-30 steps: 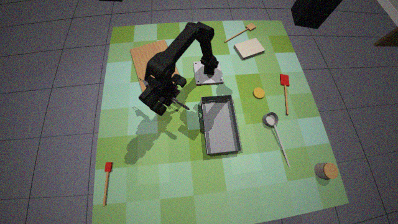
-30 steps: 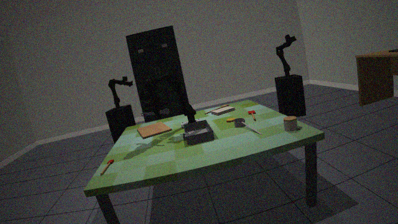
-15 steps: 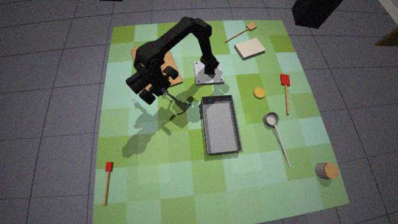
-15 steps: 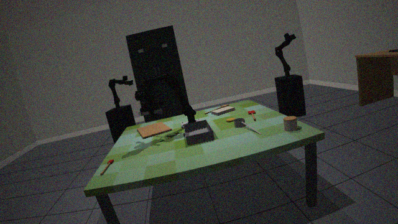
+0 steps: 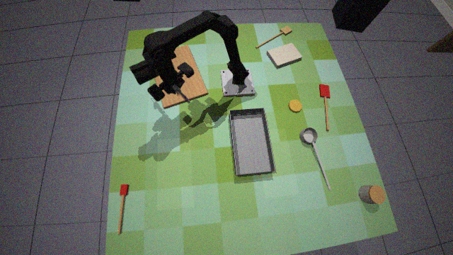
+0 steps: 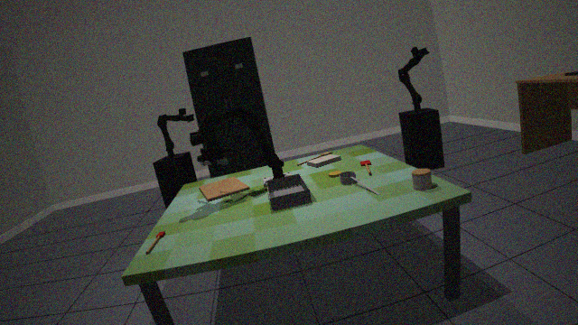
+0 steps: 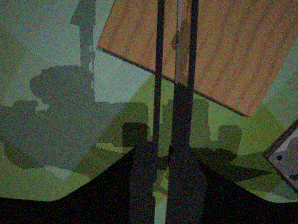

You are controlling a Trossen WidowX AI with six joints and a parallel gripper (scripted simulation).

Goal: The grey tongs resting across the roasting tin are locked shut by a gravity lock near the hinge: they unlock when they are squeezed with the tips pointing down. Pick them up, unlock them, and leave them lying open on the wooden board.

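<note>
My gripper tip is now 200 mm past the wooden board, 70 mm to the left of it and 150 mm above it. Also, from my gripper tip: roasting tin (150 mm ahead, 350 mm to the left, 130 mm below); pale board (410 mm behind, 530 mm to the left, 140 mm below); yellow disc (80 mm behind, 580 mm to the left, 150 mm below).
</note>
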